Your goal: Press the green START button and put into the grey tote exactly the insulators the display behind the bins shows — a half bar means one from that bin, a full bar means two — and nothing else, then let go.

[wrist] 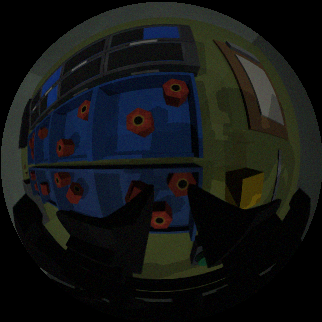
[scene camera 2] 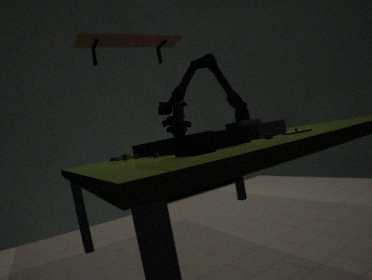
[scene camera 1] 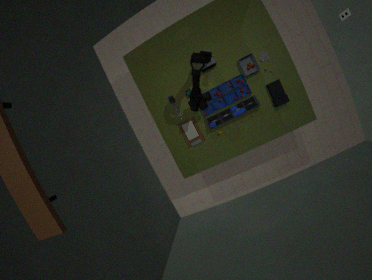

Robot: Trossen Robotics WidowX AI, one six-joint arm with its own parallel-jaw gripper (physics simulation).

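Frame: origin at the arm's base, x right, y ahead, z up, level; millimetres.
Where they show: gripper, fingertip midpoint: (wrist: 170, 188); arm's base, link origin: (scene camera 2: 243, 121) (scene camera 1: 206, 58).
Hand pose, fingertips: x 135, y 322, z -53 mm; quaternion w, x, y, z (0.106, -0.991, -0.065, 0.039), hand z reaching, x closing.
Note:
Each offset is from my fingertips to the centre of the thing. "spot": to the spot under its first point.
My gripper (scene camera 2: 179, 134) (wrist: 170, 188) is partly open and empty, over the right end of the blue bin row nearer the arm base (wrist: 109, 192). In the wrist view one red insulator {dx +9, dy +6, dz -12 mm} (wrist: 182, 183) shows beside the right fingertip, another {dx -5, dy -37, dz -12 mm} (wrist: 161, 220) between the fingers farther down, and a third {dx -31, dy -17, dz -13 mm} (wrist: 134, 192) partly behind the left finger. The far blue row {spot: dx -68, dy +34, dz -24 mm} (wrist: 115, 142) holds several more insulators. The dark display (scene camera 1: 223, 120) (wrist: 145, 55) shows blue bars; their exact lengths are hard to read. The green START button {dx +82, dy -112, dz -10 mm} (scene camera 1: 188, 93) (wrist: 201, 261) is partly hidden by the right finger. The grey tote {dx -455, dy -185, dz -3 mm} (scene camera 1: 241, 68) contains red insulators {dx -463, dy -190, dz -12 mm} (scene camera 1: 250, 65).
A yellow block {dx +93, dy +5, dz -11 mm} (wrist: 251, 189) stands right of the bins. A clipboard {dx +165, dy +214, dz -21 mm} (scene camera 1: 191, 131) (wrist: 260, 90) lies beyond it, near a thin-shafted tool {dx +247, dy -36, dz -21 mm} (scene camera 1: 172, 100) (wrist: 278, 175). A black box {dx -620, dy +101, dz -2 mm} (scene camera 1: 277, 93) stands at the opposite end. A small yellow item {dx -78, dy +284, dz -17 mm} (scene camera 1: 220, 132) (scene camera 2: 126, 156) lies behind the display.

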